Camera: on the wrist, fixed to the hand. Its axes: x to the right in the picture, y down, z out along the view.
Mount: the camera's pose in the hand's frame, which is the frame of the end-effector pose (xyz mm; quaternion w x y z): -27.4 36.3 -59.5 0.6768 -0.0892 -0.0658 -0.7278
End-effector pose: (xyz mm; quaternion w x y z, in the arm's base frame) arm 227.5 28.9 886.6 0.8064 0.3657 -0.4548 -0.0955
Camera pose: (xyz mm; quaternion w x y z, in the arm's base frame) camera 253.3 98.1 874.0 0.4790 0.5003 -0.0862 -0.7162
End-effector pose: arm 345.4 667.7 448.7 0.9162 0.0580 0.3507 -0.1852
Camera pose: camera 303.5 723.5 421.6 0.5135 -0.3099 0.2358 -0.7646
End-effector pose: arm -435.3 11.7 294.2 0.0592 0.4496 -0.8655 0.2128
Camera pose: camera -453.6 75.8 328.4 0.1781 0.9429 -0.2814 -0.0058
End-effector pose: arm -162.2 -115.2 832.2 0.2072 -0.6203 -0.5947 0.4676
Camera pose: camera -89.3 -130.4 840.2 0.3861 0.0253 -0.9093 0.1534
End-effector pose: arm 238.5 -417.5 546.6 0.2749 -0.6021 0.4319 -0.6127
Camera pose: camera 177.2 -399.5 507.5 0.2851 0.7866 0.1093 0.5366
